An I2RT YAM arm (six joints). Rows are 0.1 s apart.
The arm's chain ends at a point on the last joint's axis. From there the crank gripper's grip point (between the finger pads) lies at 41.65 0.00 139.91 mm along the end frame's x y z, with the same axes.
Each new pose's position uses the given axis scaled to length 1; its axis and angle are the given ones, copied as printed.
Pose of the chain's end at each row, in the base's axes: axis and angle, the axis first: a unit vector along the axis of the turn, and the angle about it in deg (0 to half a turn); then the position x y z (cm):
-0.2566 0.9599 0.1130 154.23 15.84 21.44 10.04
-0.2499 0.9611 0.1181 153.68 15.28 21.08 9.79
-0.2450 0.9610 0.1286 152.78 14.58 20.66 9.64
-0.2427 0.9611 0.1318 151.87 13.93 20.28 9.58
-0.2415 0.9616 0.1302 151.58 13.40 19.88 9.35
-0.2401 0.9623 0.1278 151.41 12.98 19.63 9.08
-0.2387 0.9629 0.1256 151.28 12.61 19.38 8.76
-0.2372 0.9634 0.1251 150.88 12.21 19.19 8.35
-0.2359 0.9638 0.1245 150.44 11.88 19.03 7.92
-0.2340 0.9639 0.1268 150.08 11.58 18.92 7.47
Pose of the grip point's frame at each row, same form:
-0.2566 0.9599 0.1130 154.23 17.68 24.14 -4.19
-0.2499 0.9611 0.1181 153.68 17.22 23.96 -4.39
-0.2450 0.9610 0.1286 152.78 16.67 23.89 -4.44
-0.2427 0.9611 0.1318 151.87 16.22 23.65 -4.44
-0.2415 0.9616 0.1302 151.58 15.77 23.22 -4.66
-0.2401 0.9623 0.1278 151.41 15.41 22.92 -4.93
-0.2387 0.9629 0.1256 151.28 15.09 22.62 -5.26
-0.2372 0.9634 0.1251 150.88 14.79 22.43 -5.65
-0.2359 0.9638 0.1245 150.44 14.57 22.28 -6.05
-0.2340 0.9639 0.1268 150.08 14.35 22.26 -6.47

